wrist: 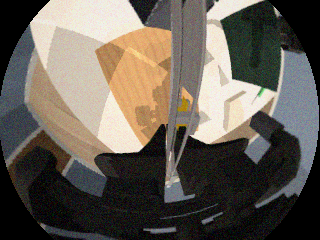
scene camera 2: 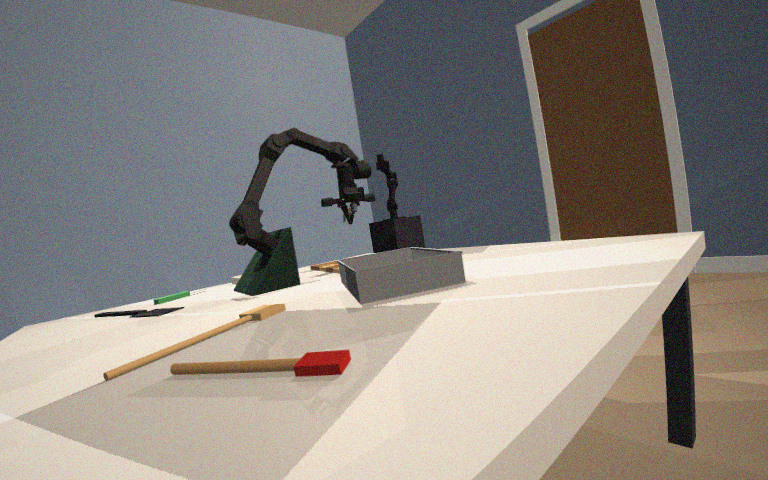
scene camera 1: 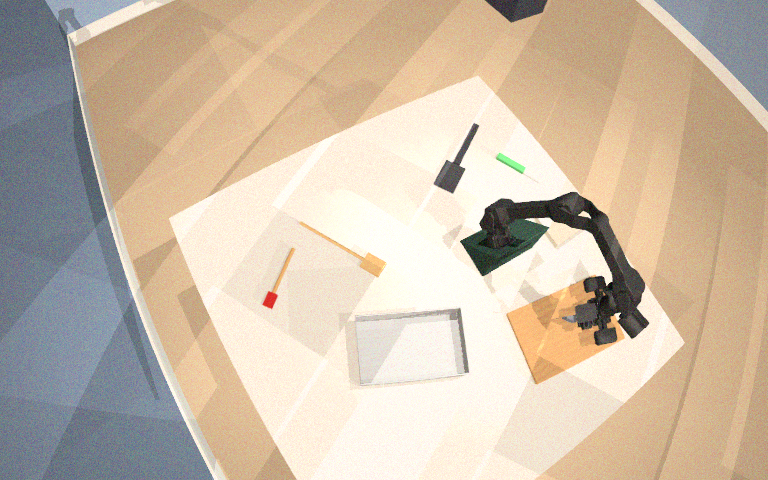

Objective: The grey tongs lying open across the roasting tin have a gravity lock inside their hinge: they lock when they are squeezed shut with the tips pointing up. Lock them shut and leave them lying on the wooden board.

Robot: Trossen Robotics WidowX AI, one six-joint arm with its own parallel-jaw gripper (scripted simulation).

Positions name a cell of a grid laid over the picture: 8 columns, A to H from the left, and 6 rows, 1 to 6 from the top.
Labels:
my gripper: wrist E4; scene camera 2 D3; scene camera 1 G4

